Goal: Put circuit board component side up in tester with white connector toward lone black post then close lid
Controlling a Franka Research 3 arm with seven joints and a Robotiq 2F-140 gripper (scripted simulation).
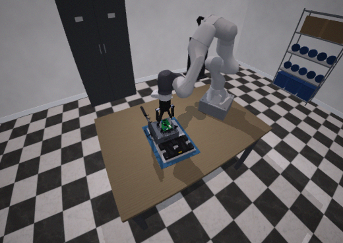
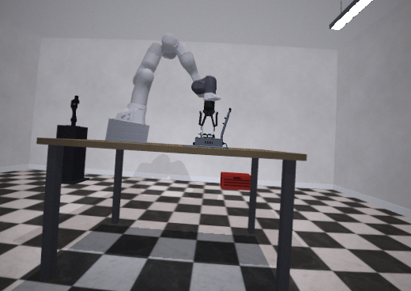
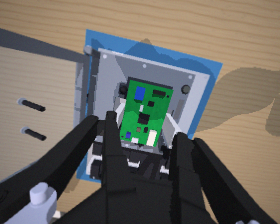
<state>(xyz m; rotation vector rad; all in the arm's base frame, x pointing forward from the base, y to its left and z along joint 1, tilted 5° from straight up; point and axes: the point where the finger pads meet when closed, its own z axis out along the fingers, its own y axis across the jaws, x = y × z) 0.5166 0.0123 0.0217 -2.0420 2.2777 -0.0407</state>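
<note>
Right now my hand is 20 mm above the green circuit board. The rest, counted from my hand: tester lid: 130 mm ahead, 80 mm above, 10 mm to the right.
</note>
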